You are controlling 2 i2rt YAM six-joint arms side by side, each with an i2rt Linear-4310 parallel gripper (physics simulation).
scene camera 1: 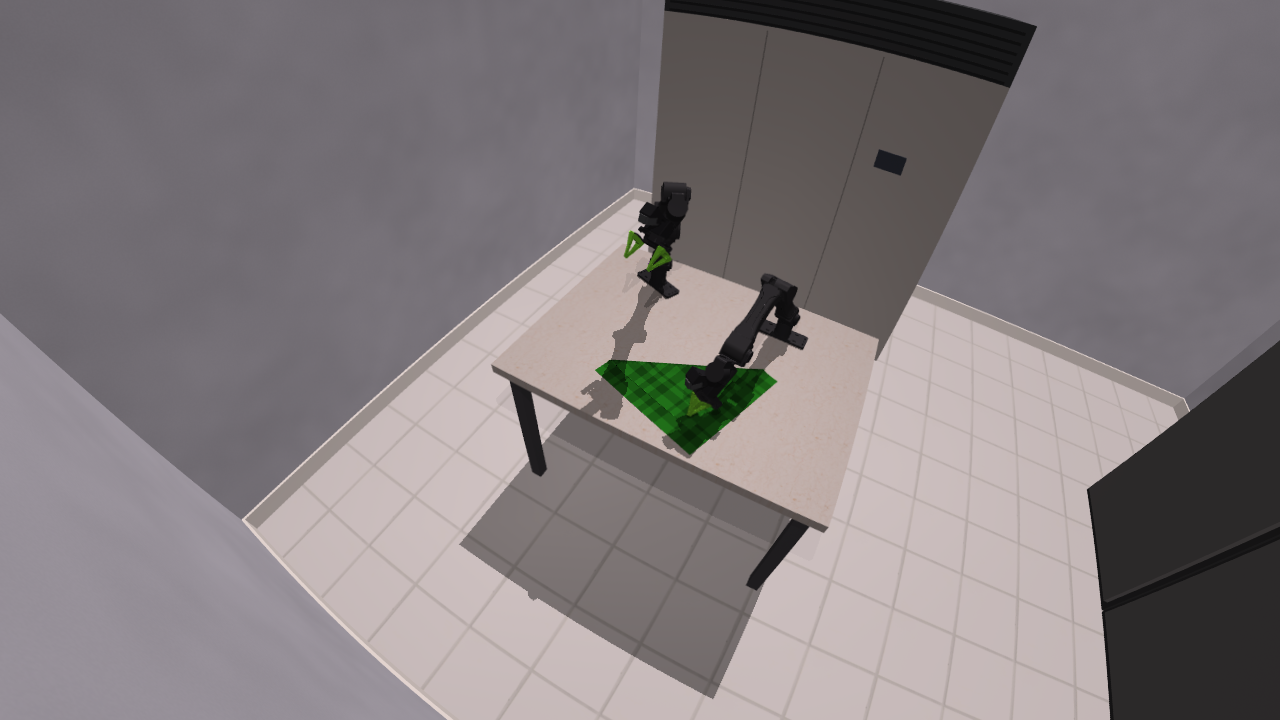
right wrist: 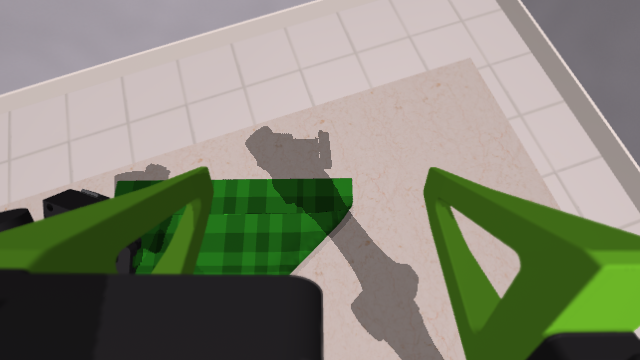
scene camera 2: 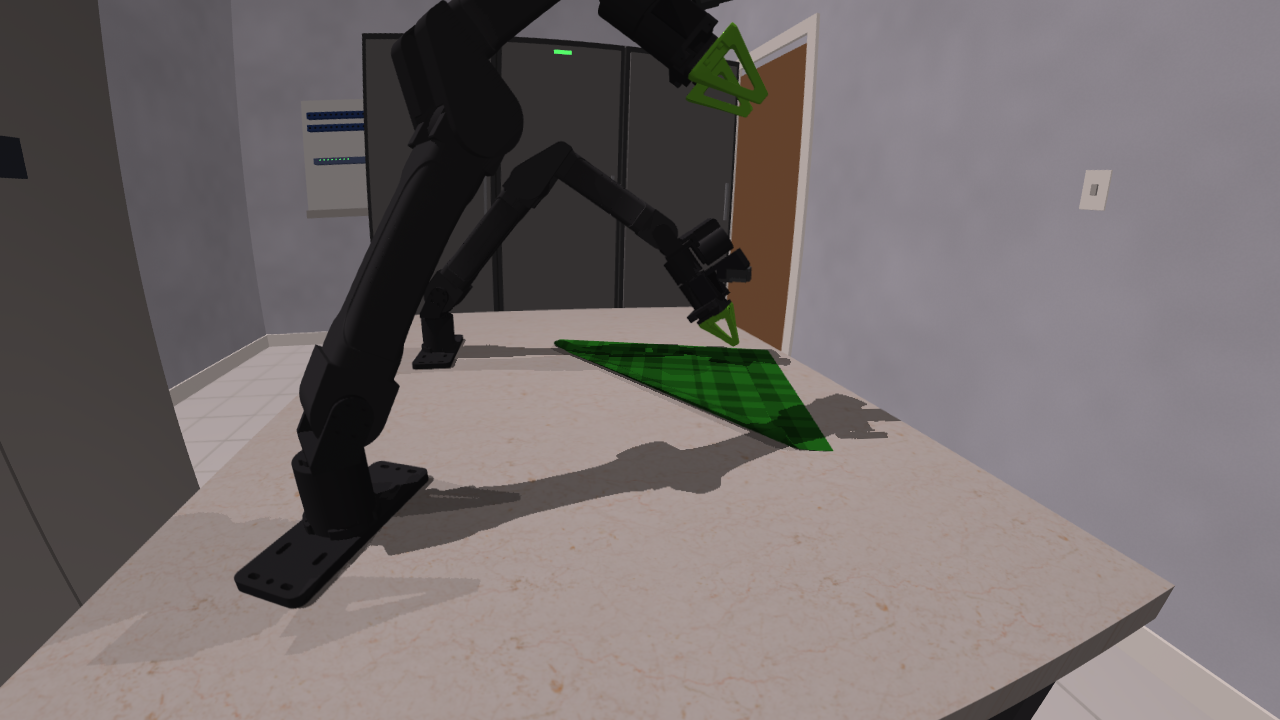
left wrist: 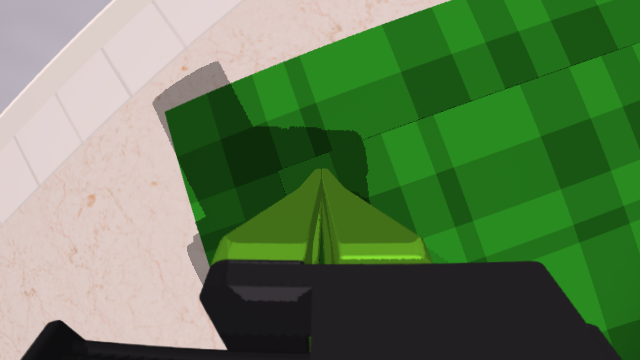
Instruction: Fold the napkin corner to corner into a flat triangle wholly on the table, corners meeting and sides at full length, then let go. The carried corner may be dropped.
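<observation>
The green checked napkin (scene camera 1: 657, 394) (scene camera 2: 729, 394) (left wrist: 500, 160) (right wrist: 240, 242) lies folded as a rough triangle, one corner close to the table's front edge. In the left wrist view the upper layer's edge runs inside the lower layer's edge, leaving a strip of lower layer showing; the layers' corners sit apart. My left gripper (scene camera 1: 692, 412) (scene camera 2: 733, 342) (left wrist: 321, 179) is shut and empty, its tips low over the napkin near that front corner. My right gripper (scene camera 1: 640, 263) (scene camera 2: 756, 104) (right wrist: 318, 179) is open and empty, high above the table. Part of the napkin is hidden by the left arm.
The table (scene camera 1: 572, 331) (scene camera 2: 572, 582) carries both arm bases. The left arm (scene camera 1: 747, 335) (scene camera 2: 608, 192) reaches over the napkin. The right arm's shadow crosses the napkin's left end in scene camera 1. The front table edge runs close beside the napkin.
</observation>
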